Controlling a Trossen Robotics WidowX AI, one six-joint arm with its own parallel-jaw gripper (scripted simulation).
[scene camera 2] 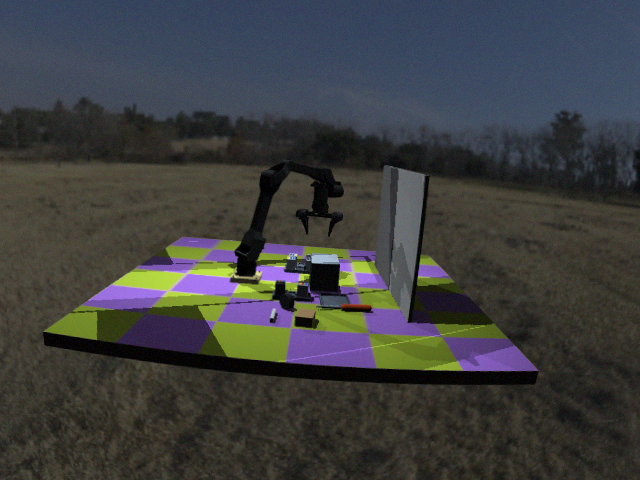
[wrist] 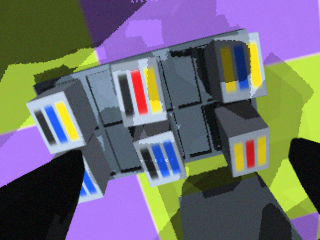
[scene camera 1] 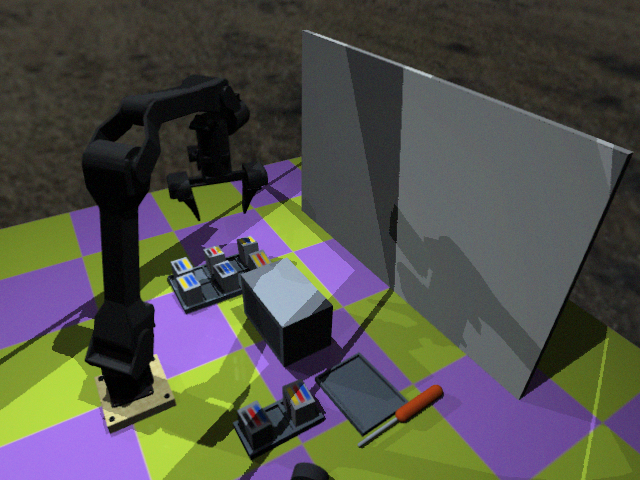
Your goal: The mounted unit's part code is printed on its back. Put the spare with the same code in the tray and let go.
The same spot on a tall grey panel: [scene camera 2: 403,203] is [scene camera 1: 446,159].
